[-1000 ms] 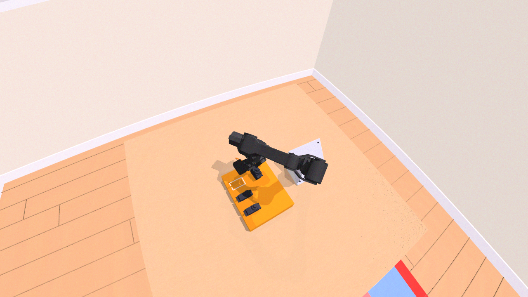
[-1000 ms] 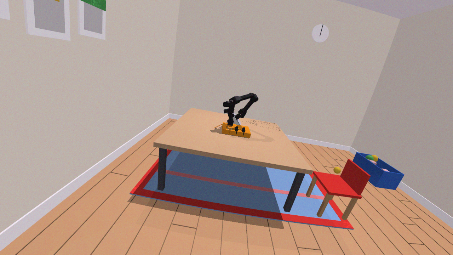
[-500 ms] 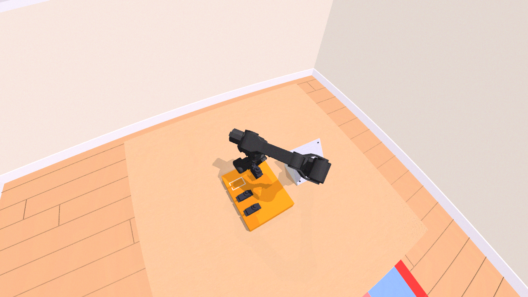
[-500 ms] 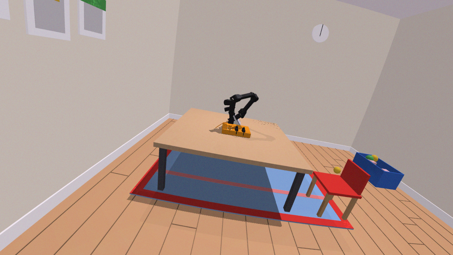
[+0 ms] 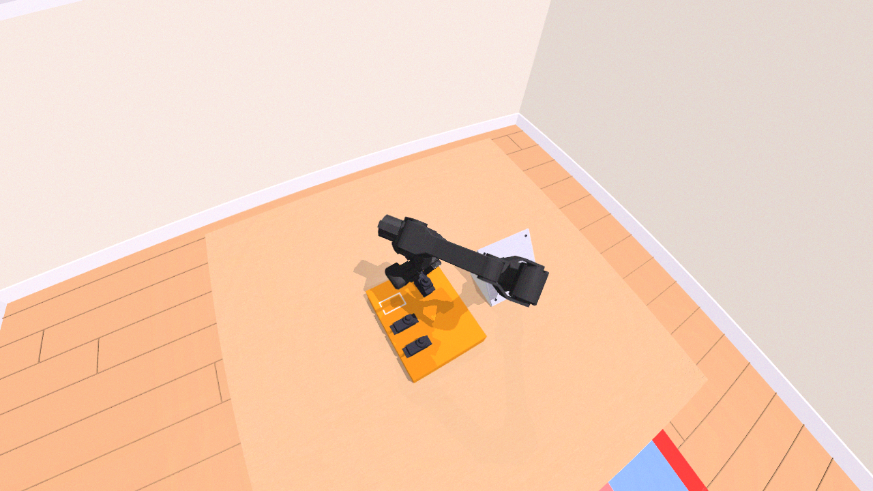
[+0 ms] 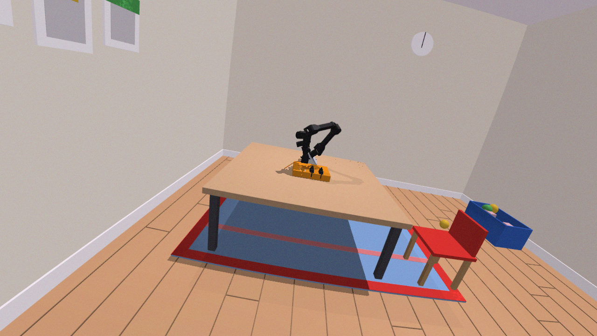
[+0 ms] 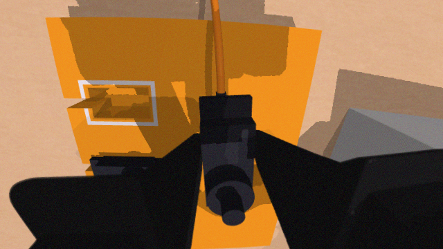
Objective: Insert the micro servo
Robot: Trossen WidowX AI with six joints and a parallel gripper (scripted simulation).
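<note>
The orange deck lies 30 mm behind my gripper tip, 80 mm to the left of it and 100 mm below it.
</note>
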